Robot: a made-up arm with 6 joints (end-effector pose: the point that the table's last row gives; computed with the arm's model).
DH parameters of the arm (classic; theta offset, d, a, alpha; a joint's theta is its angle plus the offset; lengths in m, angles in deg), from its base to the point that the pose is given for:
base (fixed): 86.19 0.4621 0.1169 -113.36
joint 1: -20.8 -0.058 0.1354 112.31
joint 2: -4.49 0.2 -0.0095 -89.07
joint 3: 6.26 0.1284 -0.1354 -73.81
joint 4: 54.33 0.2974 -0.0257 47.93
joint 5: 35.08 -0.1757 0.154 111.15
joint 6: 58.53 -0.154 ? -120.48
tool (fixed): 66.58 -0.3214 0 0
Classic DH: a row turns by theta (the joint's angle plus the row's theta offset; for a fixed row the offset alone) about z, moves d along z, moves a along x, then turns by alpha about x.
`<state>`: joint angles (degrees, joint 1 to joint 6).
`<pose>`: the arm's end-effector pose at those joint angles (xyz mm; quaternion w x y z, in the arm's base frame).
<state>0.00 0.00 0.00 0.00 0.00 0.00</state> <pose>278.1 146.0 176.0 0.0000 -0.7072 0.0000 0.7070</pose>
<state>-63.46 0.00 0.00 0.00 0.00 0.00</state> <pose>200.8 455.6 402.1 0.1932 -0.6242 -0.4881 0.5787</pose>
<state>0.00 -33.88 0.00 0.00 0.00 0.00</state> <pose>125.8 62.4 144.4 0.1979 -0.6089 0.1913 0.7440</pose>
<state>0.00 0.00 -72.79 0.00 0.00 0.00</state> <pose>278.0 675.0 536.4 0.4196 -0.5692 -0.4196 0.5692</pose>
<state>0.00 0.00 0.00 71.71 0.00 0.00</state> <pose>-49.1 -326.1 165.4 0.2722 -0.4844 0.5032 0.6619</pose>
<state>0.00 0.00 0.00 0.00 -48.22 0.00</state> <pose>257.5 324.1 543.7 0.0658 -0.8490 -0.2824 0.4419</pose>
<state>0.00 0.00 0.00 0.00 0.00 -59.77</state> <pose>316.4 -178.6 292.0 0.1000 -0.7338 0.4573 0.4923</pose>
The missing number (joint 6, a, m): 0.2107
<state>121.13 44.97 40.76 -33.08 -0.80 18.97</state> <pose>79.7 -196.9 600.2 0.5711 -0.1897 -0.3954 -0.6940</pose>
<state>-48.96 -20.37 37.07 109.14 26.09 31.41</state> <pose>-415.8 -321.4 126.9 0.4747 -0.1508 0.5006 0.7080</pose>
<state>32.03 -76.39 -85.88 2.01 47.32 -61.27</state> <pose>274.8 125.6 -27.7 0.6639 -0.1866 0.5777 0.4366</pose>
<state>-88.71 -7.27 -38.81 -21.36 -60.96 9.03</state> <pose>53.3 -230.7 797.2 0.6302 -0.2107 -0.6988 -0.2647</pose>
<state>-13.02 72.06 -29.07 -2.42 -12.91 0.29</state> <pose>-39.4 572.8 494.4 0.1926 0.5610 0.7147 -0.3707</pose>
